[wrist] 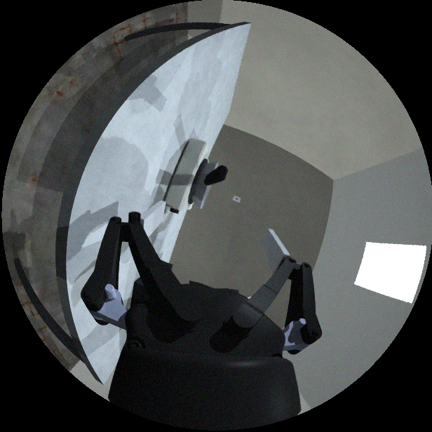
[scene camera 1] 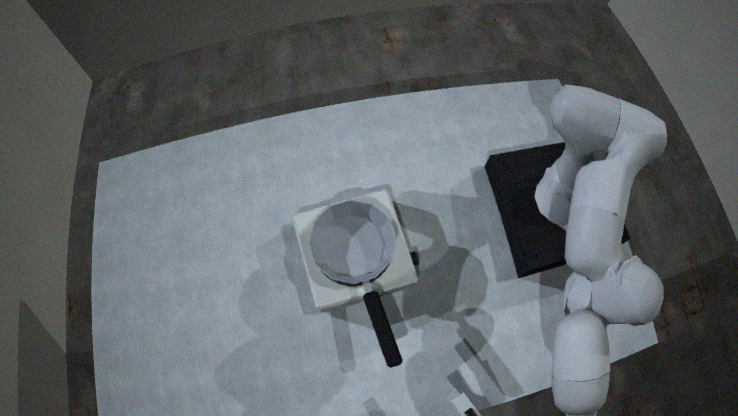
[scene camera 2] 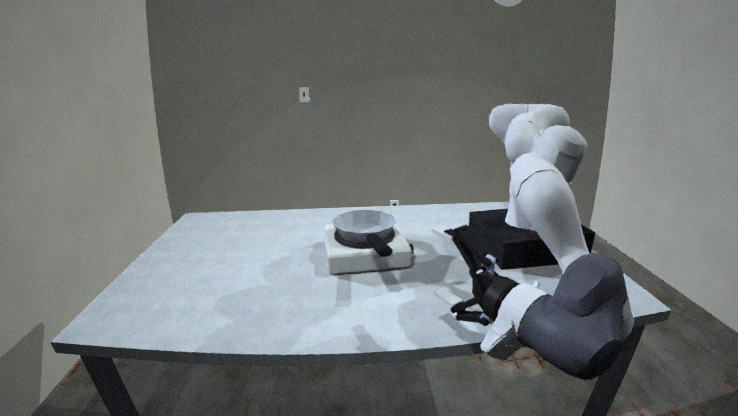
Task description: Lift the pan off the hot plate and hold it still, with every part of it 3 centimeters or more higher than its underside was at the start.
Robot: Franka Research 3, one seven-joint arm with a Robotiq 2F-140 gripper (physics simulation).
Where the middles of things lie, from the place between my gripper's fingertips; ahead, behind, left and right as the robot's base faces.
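From my hand: cream hot plate (scene camera 1: 328, 294), 37 cm to the right, 15 cm ahead, 13 cm below; grey pan (scene camera 1: 352, 241), 27 cm to the right, 15 cm ahead, 5 cm below.
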